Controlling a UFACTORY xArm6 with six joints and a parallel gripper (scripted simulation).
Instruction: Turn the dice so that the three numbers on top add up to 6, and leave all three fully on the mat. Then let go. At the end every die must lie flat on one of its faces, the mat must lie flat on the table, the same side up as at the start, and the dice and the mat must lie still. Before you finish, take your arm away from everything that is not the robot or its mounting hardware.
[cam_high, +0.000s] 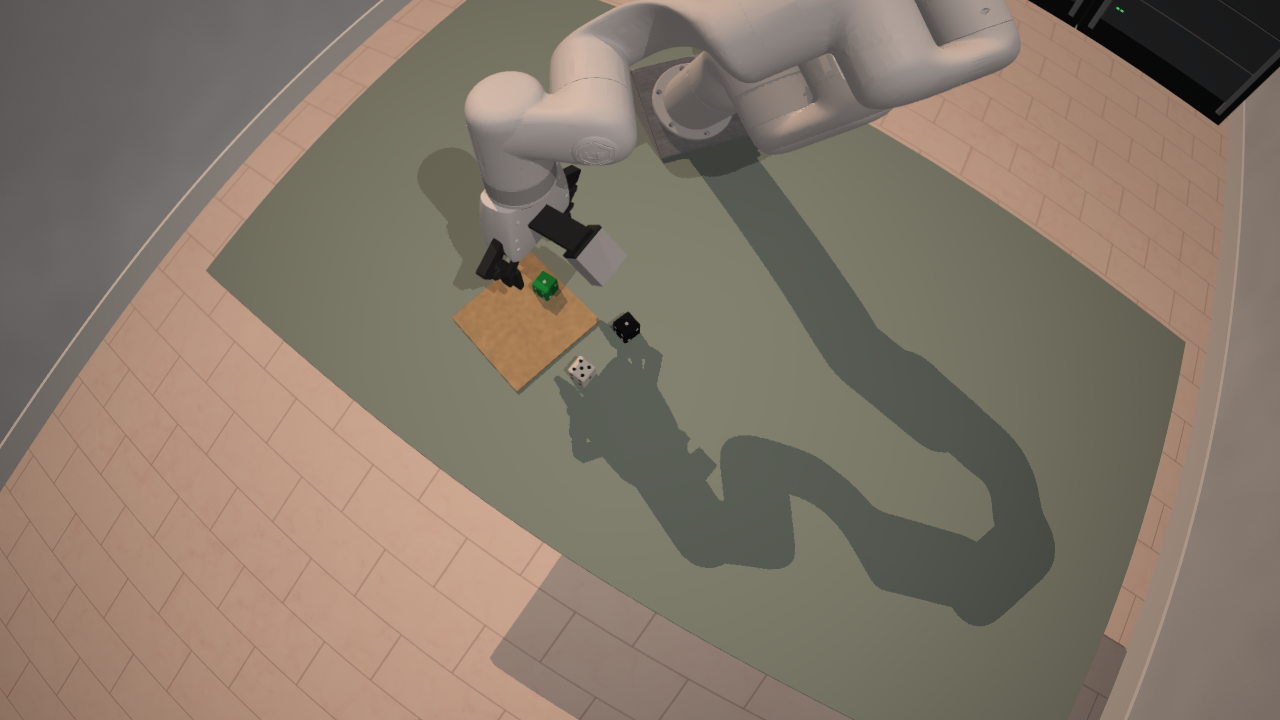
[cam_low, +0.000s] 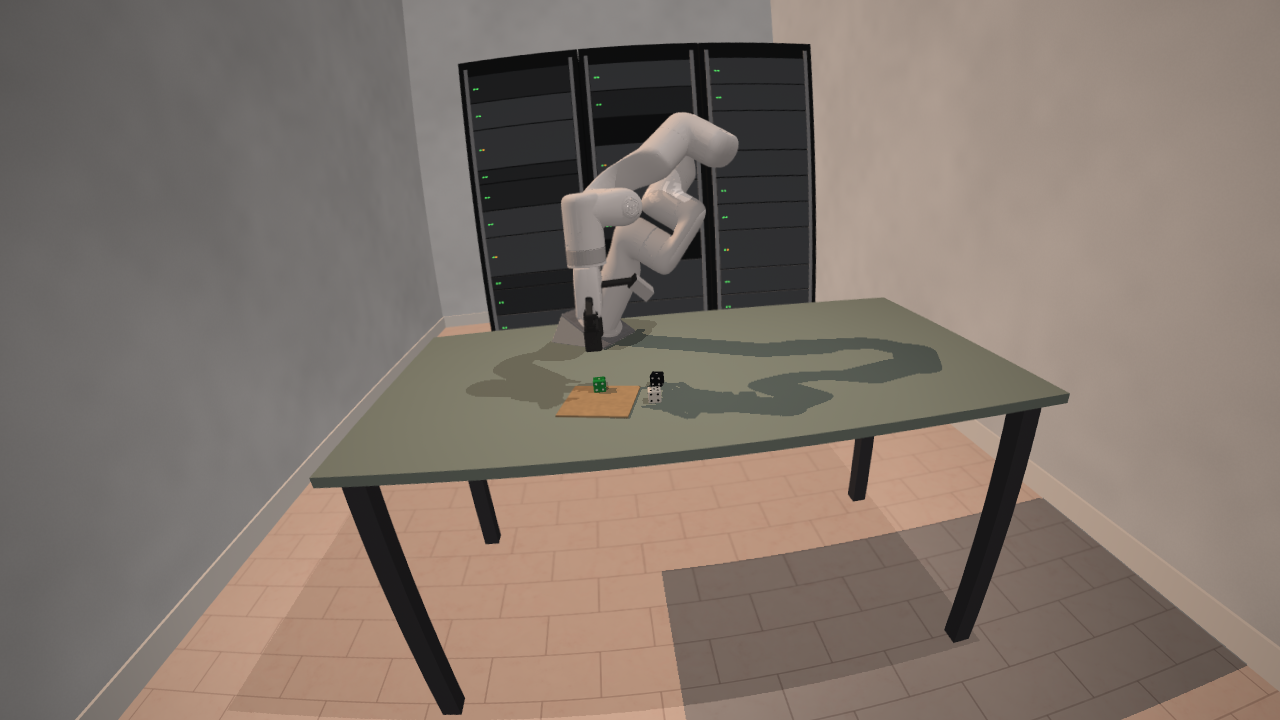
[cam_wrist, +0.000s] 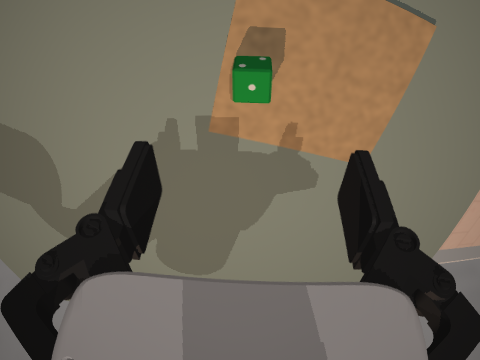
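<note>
The white die is 50 mm ahead of my hand, 110 mm to the left of it and 100 mm below it. Also, from my hand: black die: 30 mm behind, 120 mm to the left, 100 mm below; then brown mat: 50 mm ahead, 10 mm to the left, 110 mm below; then green die: 100 mm below.
</note>
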